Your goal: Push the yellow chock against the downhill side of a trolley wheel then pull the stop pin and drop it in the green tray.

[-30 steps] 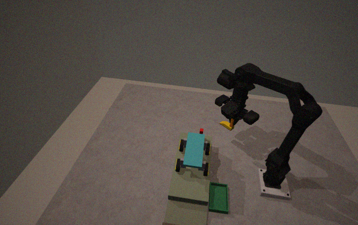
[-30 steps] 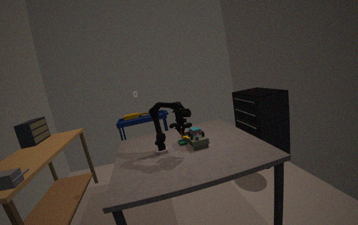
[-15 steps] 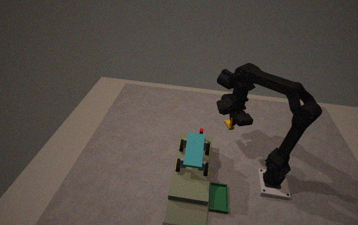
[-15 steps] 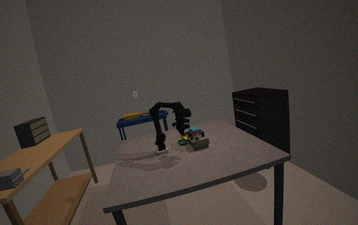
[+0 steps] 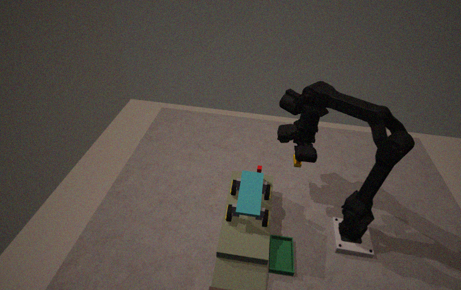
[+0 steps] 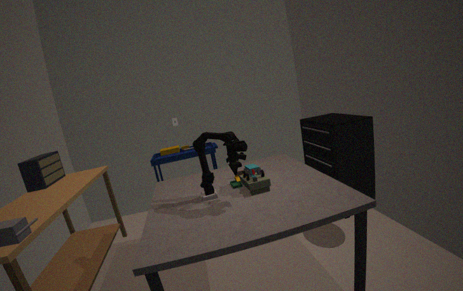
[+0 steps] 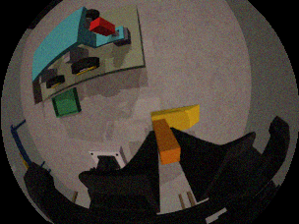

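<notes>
My gripper tip is 13 cm short of the red-headed stop pin, 5 cm above it and 4 cm to the right of it. The rest, counted from my gripper tip: yellow chock 2 cm to the right, 1 cm below; then green tray 26 cm to the left, 18 cm below, 4 cm ahead; then trolley 15 cm to the left, 15 cm ahead, 6 cm below.
</notes>
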